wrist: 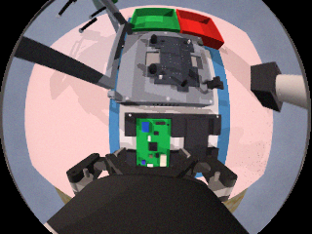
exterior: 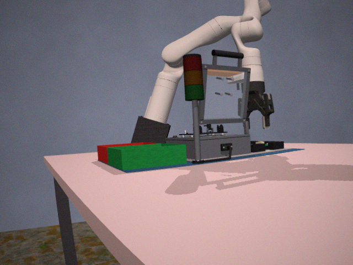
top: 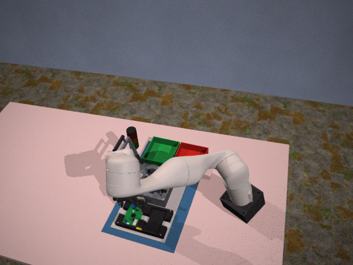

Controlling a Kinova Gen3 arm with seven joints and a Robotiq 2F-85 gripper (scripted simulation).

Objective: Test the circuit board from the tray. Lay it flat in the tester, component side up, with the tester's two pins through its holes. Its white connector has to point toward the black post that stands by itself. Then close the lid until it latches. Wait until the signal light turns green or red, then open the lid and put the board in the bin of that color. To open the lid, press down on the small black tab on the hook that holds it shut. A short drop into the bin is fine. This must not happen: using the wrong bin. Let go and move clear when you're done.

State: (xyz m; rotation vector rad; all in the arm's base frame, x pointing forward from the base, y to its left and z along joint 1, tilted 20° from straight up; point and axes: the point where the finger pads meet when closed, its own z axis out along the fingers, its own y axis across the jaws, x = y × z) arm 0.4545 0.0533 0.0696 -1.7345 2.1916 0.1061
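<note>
Right now the green circuit board is 60 mm below my hand. Also, from my hand: tester lid: 50 mm ahead, 190 mm to the right, 110 mm above; green bin: 70 mm behind, 370 mm to the right, 60 mm below; red bin: 220 mm behind, 330 mm to the right, 60 mm below.
</note>
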